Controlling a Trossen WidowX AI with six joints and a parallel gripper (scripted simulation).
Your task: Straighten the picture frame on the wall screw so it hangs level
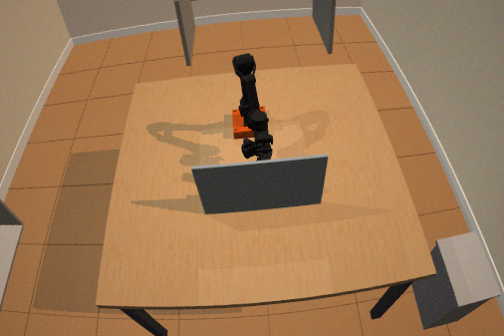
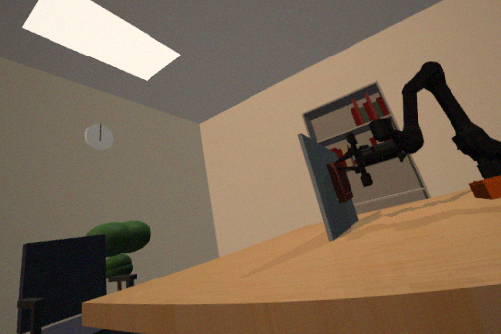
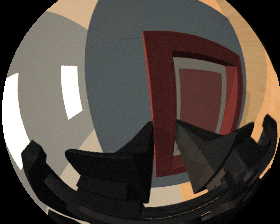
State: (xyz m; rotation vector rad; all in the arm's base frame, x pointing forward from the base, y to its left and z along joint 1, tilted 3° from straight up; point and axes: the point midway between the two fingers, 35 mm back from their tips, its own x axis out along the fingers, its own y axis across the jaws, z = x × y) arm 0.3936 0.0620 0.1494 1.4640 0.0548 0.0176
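Right now my gripper tip is 1 cm short of the dark red picture frame, 1 cm to the left of it and 5 cm above it. From my gripper tip the other things lie so: grey wall panel: 2 cm ahead, 2 cm to the right, 6 cm below.
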